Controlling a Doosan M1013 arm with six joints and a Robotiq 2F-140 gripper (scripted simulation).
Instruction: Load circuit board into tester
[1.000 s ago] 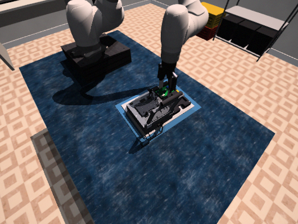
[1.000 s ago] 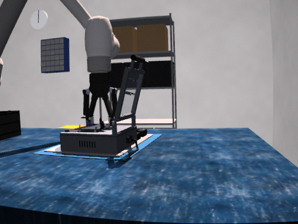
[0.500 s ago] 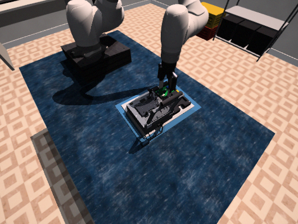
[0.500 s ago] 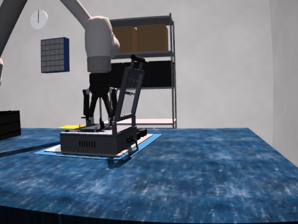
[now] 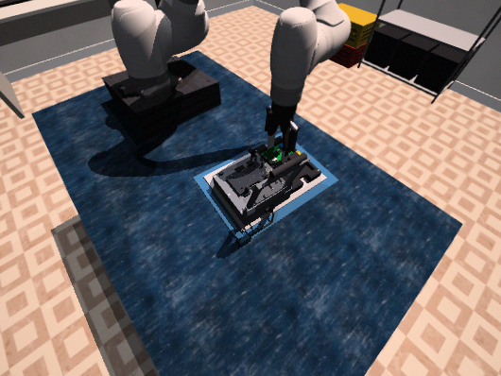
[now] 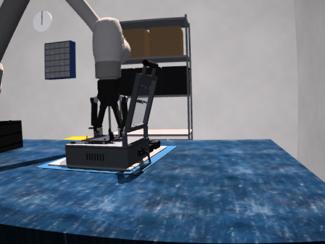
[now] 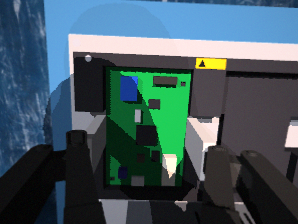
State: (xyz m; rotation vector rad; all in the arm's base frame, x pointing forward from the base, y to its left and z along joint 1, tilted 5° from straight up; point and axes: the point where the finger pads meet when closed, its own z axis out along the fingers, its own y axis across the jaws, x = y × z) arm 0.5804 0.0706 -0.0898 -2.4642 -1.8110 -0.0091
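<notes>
The green circuit board lies 2 cm below my hand. Also, from my hand: latch hook (11 cm to the right, 5 cm above, 4 cm behind); then tester lid (22 cm to the right, 14 cm above, 12 cm ahead); then tester plate (18 cm to the right, 3 cm above, 1 cm ahead).
</notes>
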